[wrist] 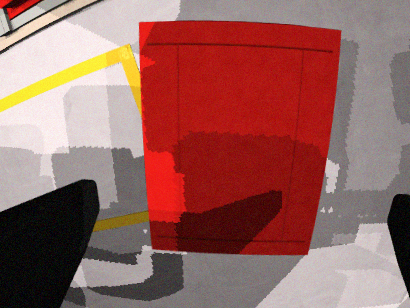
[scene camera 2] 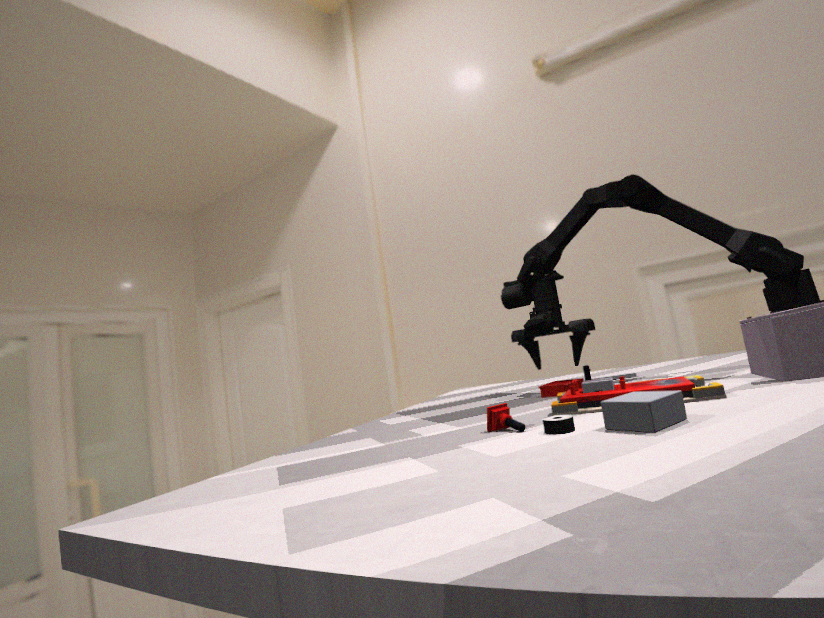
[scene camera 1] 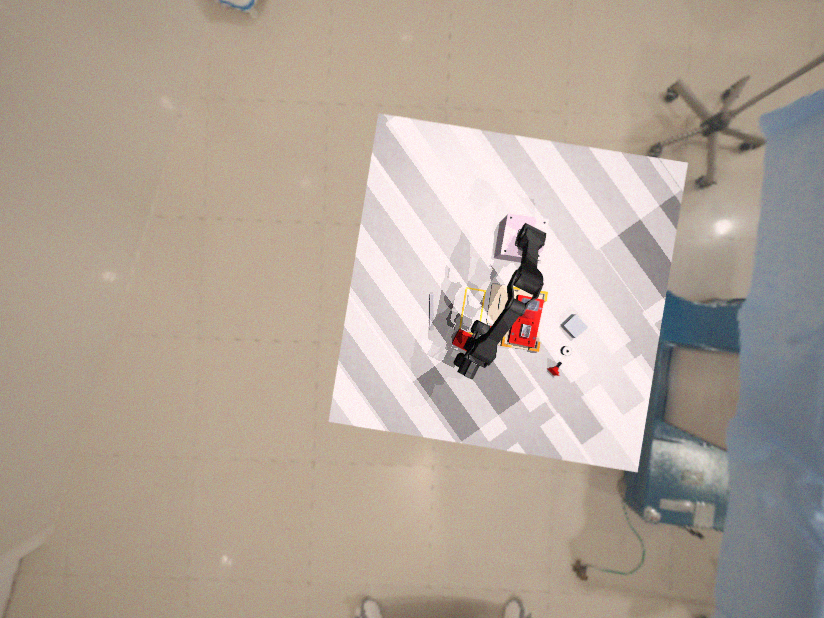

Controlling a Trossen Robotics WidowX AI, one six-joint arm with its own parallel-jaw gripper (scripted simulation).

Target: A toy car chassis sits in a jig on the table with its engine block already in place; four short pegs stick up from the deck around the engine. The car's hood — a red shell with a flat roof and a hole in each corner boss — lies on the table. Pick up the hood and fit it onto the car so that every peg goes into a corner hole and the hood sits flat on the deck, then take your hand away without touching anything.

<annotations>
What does my gripper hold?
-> Nothing.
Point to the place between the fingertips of my gripper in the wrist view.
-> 248, 204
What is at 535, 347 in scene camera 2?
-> My gripper.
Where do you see a red hood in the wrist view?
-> At 237, 115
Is my gripper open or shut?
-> Open.
</annotations>
